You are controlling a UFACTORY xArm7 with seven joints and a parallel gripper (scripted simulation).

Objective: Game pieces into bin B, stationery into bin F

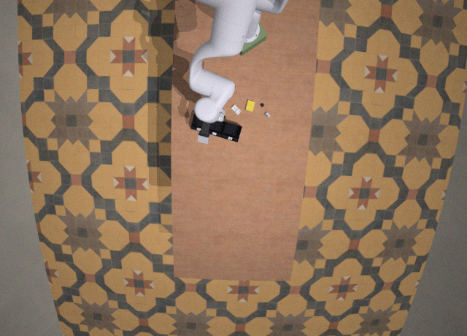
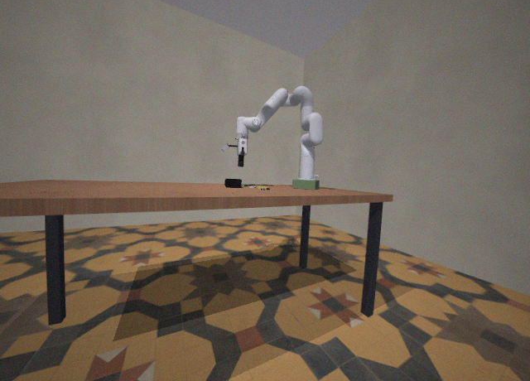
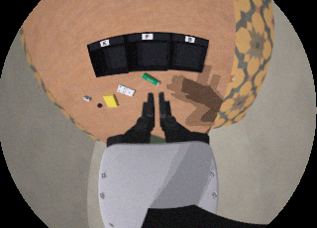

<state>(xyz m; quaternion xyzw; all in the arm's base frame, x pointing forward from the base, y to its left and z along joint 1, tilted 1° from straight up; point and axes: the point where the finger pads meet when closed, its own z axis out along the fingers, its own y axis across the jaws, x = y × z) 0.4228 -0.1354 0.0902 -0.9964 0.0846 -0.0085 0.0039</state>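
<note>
Now: the black triple bin 12 cm below my hand and 5 cm ahead of it. Also, from my hand: yellow block: 18 cm to the left, 14 cm below, 7 cm behind; white piece: 14 cm below, 11 cm to the left, 4 cm behind; green piece: 14 cm below, 3 cm behind, 2 cm to the left.
</note>
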